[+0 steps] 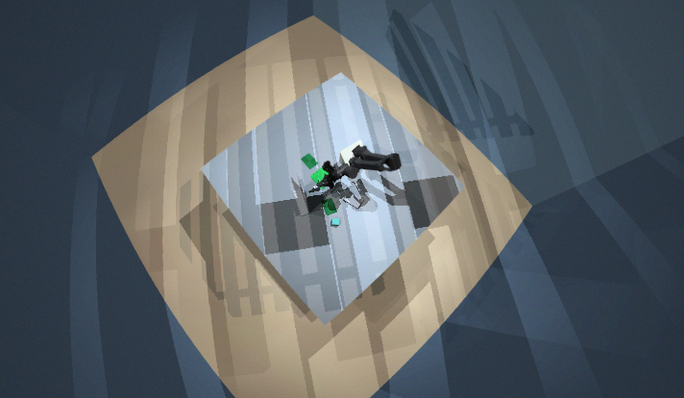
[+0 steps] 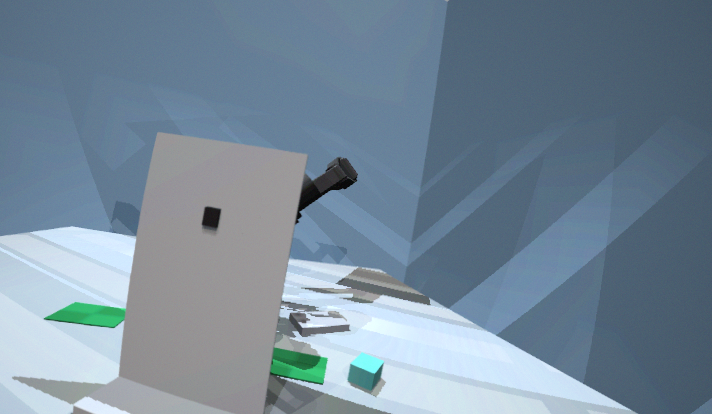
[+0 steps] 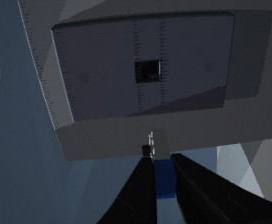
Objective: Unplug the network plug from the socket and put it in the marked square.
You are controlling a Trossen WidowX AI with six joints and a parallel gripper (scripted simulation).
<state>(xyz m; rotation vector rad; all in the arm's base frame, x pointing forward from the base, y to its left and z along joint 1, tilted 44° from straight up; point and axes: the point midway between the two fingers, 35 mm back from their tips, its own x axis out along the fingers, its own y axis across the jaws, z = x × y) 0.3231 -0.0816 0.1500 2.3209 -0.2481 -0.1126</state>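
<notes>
Now: gripper tip 80 mm short of the grey upright panel, 50 mm to the left of it and 80 mm above it. Round my gripper tip: blue plug: right at my gripper tip; flat grey piece: 150 mm behind, 160 mm to the left, 200 mm below; cyan cube: 30 mm ahead, 180 mm to the left, 200 mm below.
</notes>
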